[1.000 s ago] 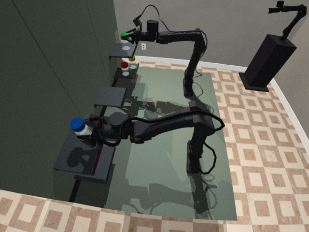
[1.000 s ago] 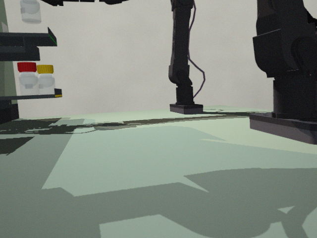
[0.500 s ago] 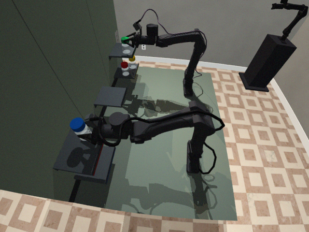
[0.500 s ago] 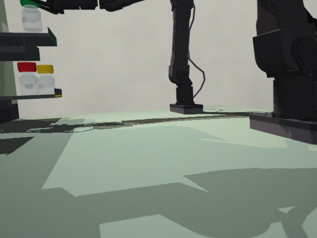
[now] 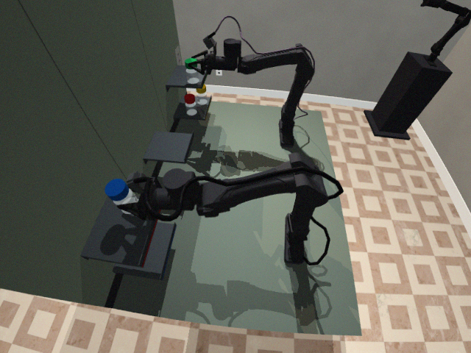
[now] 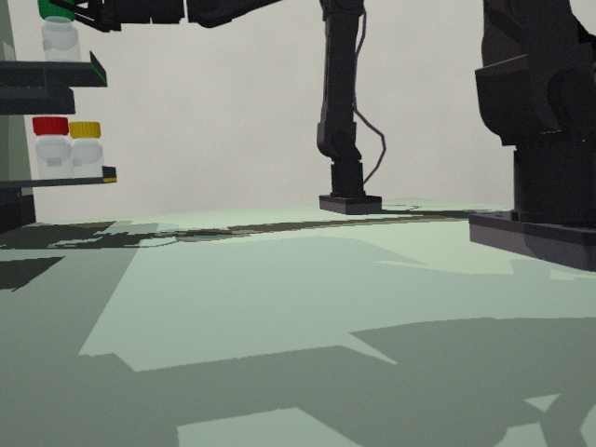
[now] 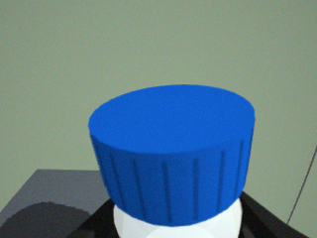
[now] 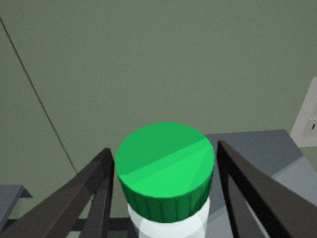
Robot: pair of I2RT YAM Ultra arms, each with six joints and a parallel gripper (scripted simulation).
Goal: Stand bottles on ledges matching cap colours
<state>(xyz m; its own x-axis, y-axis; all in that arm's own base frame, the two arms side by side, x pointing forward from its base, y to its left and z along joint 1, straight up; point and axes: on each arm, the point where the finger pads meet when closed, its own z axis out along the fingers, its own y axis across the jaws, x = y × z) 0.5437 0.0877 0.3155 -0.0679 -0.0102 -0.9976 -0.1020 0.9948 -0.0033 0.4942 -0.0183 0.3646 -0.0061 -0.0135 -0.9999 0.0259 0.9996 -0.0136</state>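
Now: the green-capped bottle 5 cm below my right hand. Round my right hand: blue-capped bottle: 68 cm to the left, 5 cm below, 5 cm ahead; red-capped bottle: 24 cm below, 4 cm ahead; yellow-capped bottle: 24 cm below, 10 cm to the right, 1 cm behind.
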